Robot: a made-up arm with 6 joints.
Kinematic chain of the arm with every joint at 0, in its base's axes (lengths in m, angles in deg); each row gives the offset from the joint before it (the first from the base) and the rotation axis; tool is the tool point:
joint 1: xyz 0 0 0.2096 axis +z
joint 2: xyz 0 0.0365 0 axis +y
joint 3: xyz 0 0 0.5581 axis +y
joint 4: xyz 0 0 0.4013 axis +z
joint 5: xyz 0 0 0 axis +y
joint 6: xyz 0 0 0.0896 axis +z
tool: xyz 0 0 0
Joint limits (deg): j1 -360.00..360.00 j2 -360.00..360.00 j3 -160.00..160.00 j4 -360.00..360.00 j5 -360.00..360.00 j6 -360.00..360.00
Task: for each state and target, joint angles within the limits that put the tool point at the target. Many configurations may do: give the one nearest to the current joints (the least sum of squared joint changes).
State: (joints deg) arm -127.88 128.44 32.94 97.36 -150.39 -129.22
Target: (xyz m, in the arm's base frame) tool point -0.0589 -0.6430 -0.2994
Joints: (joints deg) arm -95.45 113.13 41.40 98.47 -157.38 -129.22
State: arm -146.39 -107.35 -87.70 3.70 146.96 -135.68
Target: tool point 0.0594 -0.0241 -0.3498
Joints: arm -156.23 -141.29 -114.70 11.53 147.99 -135.68
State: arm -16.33 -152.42 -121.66 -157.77 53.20 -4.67
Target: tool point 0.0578 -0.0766 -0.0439
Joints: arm -44.99 -148.49 -143.33 -141.50 63.24 -4.67
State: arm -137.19 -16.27 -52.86 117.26 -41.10 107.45
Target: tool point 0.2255 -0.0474 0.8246
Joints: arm -191.37 25.36 -104.24 117.62 -25.76 107.45
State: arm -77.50 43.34 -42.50 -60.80 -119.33 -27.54
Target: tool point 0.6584 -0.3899 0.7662
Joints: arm -39.58 61.65 -14.50 -67.73 -95.71 -27.54
